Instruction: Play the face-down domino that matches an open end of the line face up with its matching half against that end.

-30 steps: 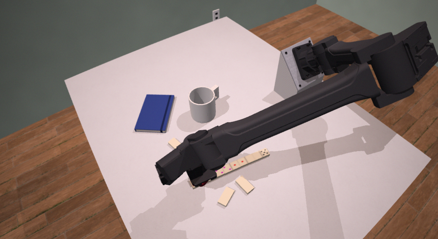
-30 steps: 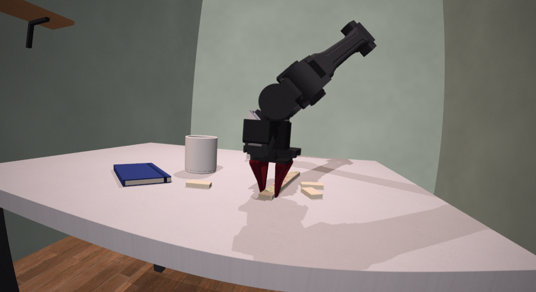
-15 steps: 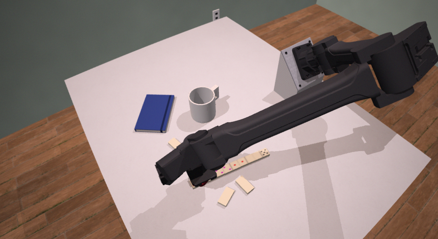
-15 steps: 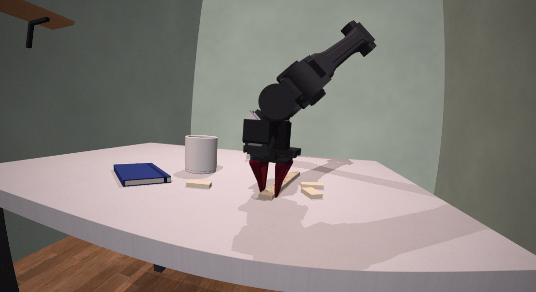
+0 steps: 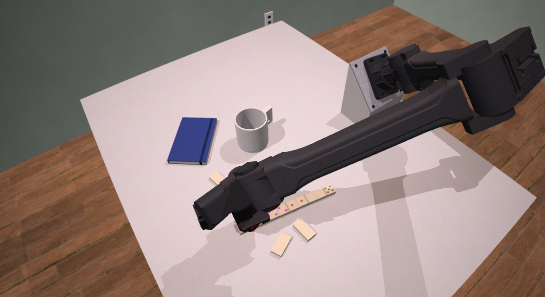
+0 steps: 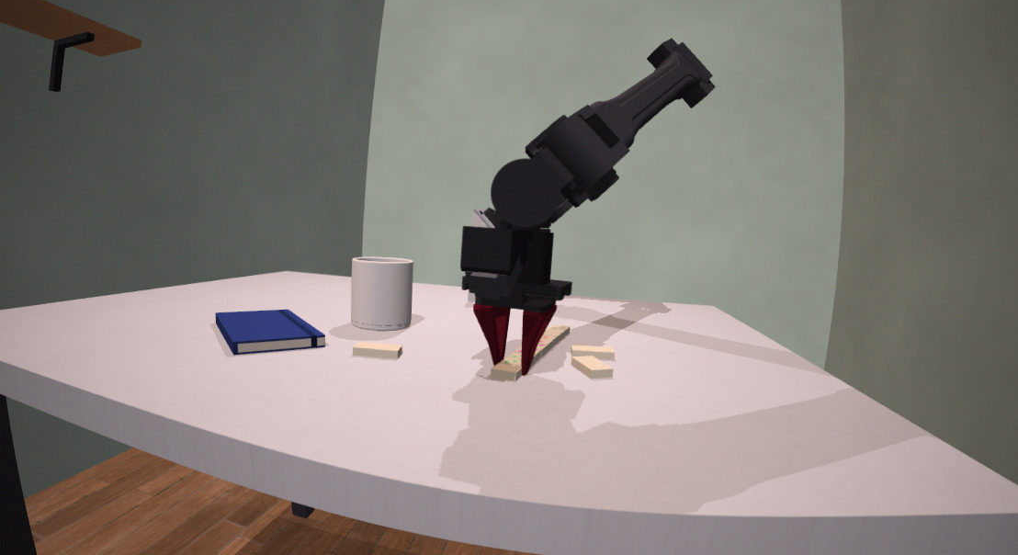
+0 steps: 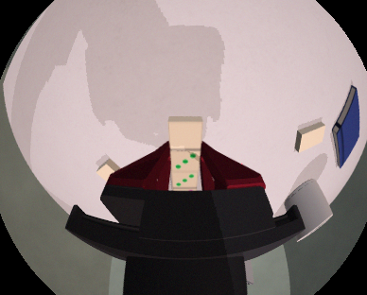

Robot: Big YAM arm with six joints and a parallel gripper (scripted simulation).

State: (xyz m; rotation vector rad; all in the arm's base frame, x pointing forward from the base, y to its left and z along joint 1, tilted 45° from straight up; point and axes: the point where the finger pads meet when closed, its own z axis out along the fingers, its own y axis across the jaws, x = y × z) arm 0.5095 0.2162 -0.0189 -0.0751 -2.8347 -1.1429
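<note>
My hand is right at the domino. From my hand the other things lie so: white mug 230 mm to the right, 140 mm behind, 30 mm above; blue notebook 330 mm to the right, 10 mm ahead.
</note>
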